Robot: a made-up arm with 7 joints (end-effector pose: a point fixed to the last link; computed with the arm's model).
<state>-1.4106 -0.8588 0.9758 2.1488 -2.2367 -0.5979 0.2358</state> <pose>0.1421 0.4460 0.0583 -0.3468 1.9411 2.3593</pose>
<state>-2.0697 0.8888 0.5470 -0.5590 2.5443 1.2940 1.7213</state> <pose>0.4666 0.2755 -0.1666 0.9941 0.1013 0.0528</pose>
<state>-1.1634 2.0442 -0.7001 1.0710 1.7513 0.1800 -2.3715</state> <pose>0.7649 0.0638 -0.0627 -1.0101 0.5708 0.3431</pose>
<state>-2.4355 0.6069 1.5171 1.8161 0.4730 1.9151 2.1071</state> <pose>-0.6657 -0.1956 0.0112 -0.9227 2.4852 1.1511</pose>
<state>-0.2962 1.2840 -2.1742 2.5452 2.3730 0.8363 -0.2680</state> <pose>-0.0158 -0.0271 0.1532 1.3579 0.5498 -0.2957</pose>
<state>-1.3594 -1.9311 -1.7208 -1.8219 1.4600 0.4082 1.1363</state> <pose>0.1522 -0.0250 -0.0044 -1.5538 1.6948 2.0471</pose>
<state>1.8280 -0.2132 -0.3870 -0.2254 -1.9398 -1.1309 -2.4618</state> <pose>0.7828 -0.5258 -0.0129 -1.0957 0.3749 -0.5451</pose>
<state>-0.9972 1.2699 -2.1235 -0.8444 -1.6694 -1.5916 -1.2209</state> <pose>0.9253 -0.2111 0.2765 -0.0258 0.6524 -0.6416</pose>
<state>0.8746 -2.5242 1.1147 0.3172 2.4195 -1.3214 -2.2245</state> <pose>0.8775 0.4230 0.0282 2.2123 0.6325 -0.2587</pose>
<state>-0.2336 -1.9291 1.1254 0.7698 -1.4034 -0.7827 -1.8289</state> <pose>0.5177 0.9362 0.2312 0.5908 0.6214 1.2606</pose>
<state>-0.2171 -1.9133 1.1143 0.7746 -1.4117 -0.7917 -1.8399</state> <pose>0.5154 0.9405 0.2341 0.5715 0.6025 1.2565</pose>
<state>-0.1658 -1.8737 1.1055 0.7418 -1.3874 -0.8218 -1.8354</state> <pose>0.4848 0.9638 0.1906 0.4636 0.6257 1.2597</pose>
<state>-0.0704 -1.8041 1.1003 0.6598 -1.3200 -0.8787 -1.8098</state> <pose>0.4287 0.9904 0.0766 0.2405 0.6984 1.2548</pose>
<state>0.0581 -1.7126 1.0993 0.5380 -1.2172 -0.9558 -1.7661</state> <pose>0.3757 0.9769 -0.0993 -0.0673 0.8018 1.2123</pose>
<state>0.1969 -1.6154 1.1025 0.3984 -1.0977 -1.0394 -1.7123</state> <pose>0.3521 0.8971 -0.2887 -0.3912 0.9126 1.1201</pose>
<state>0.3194 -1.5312 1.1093 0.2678 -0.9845 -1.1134 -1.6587</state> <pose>0.3536 0.7764 -0.4354 -0.6600 1.0135 1.0037</pose>
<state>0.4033 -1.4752 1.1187 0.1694 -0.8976 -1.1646 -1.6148</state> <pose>0.3573 0.6691 -0.5202 -0.8342 1.0939 0.9087</pose>
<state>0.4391 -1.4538 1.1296 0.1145 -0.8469 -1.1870 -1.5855</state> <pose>0.3494 0.6118 -0.5566 -0.9125 1.1486 0.8663</pose>
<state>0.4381 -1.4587 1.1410 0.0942 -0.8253 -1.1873 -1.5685</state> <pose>0.3319 0.5998 -0.5662 -0.9252 1.1825 0.8700</pose>
